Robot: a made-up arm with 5 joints. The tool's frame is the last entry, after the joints.
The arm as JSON. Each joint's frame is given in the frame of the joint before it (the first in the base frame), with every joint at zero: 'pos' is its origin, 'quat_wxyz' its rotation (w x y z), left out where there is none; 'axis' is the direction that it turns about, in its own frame. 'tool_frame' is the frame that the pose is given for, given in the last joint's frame.
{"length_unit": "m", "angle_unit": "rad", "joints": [
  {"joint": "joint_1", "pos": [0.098, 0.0, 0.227], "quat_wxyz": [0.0, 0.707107, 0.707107, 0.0], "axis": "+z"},
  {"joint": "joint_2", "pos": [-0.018, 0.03, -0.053], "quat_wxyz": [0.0, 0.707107, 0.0, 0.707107], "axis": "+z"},
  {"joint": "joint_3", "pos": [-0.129, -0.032, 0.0], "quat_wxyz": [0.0, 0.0, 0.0, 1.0], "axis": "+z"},
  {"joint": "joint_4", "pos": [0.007, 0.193, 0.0], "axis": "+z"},
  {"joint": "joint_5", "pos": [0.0, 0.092, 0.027], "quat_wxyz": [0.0, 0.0, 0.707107, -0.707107], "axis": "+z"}
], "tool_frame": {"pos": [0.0, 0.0, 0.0], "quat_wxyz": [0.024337, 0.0, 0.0, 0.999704]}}
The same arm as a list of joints. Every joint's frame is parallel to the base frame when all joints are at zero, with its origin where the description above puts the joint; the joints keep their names.
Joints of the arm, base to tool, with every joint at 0 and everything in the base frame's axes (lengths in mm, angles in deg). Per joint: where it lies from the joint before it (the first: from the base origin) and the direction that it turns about. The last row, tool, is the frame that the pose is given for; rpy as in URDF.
joint_1: axis 0 0 -1 origin 98.0 0.0 227.0
joint_2: axis 0 1 0 origin 30.0 -18.0 53.0
joint_3: axis 0 1 0 origin 32.0 0.0 129.0
joint_4: axis 0 1 0 origin 193.0 0.0 7.0
joint_5: axis -1 0 0 origin 92.0 27.0 0.0
tool: origin 0.0 0.0 0.0 rpy 90.00 -87.21 -90.00

